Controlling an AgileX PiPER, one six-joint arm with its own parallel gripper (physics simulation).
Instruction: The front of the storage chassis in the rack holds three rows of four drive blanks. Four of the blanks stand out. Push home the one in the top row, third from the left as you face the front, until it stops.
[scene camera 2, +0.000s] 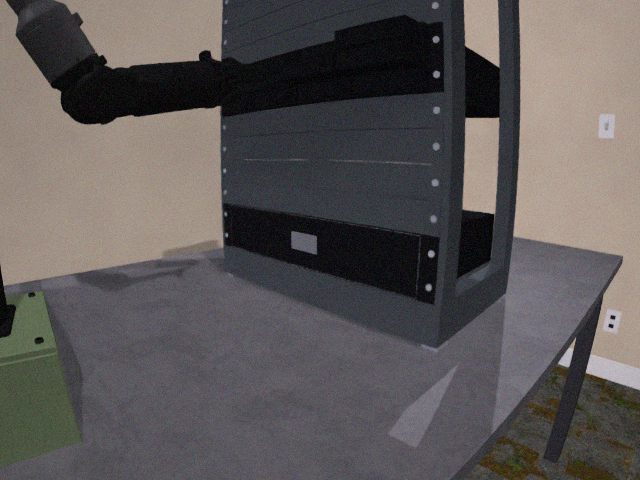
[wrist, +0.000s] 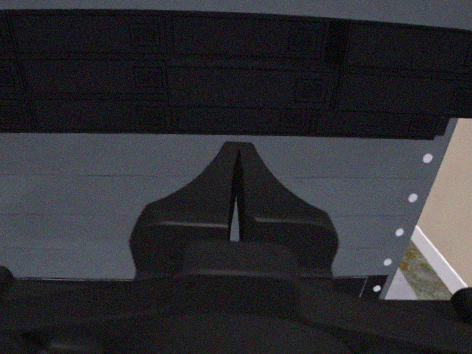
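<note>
The black storage chassis (scene camera 2: 310, 74) (wrist: 240, 61) spans the rack, with three rows of blanks in the wrist view. The top-row blank third from the left (wrist: 240, 37) looks about level with its left neighbour (wrist: 80, 35). The top-row blank at the right (wrist: 400, 45) stands out, its dark side showing. The middle-row third blank (wrist: 240, 86) also appears to stand out. My gripper (wrist: 238, 160) is shut and empty. In the wrist view its tips lie just below the bottom row, over grey panels. In the scene view its black end blends into the chassis's left part.
The grey rack (scene camera 2: 452, 206) stands on the table (scene camera 2: 232, 372). Grey filler panels (scene camera 2: 330, 180) (wrist: 75, 195) lie below the chassis, and a black unit with a light label (scene camera 2: 303, 242) sits lower. A green block (scene camera 2: 36, 397) stands at the left.
</note>
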